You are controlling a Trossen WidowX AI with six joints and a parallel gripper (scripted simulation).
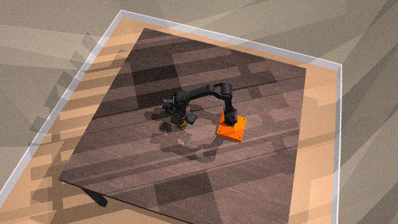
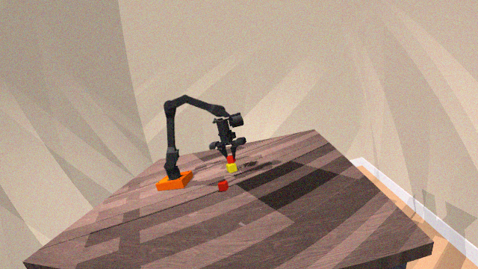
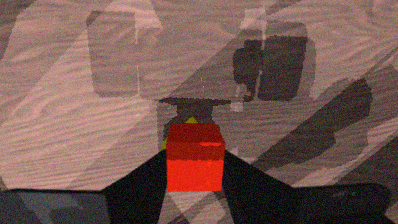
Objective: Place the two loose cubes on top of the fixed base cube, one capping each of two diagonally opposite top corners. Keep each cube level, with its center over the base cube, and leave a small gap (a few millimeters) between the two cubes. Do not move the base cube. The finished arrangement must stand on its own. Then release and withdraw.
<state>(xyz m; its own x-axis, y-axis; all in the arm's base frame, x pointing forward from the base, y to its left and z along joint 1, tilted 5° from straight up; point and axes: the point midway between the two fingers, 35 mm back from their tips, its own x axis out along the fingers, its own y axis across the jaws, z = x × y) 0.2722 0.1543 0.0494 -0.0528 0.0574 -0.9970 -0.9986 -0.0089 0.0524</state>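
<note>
The yellow cube is 4 cm below my gripper tip and 2 cm to the right of it.
</note>
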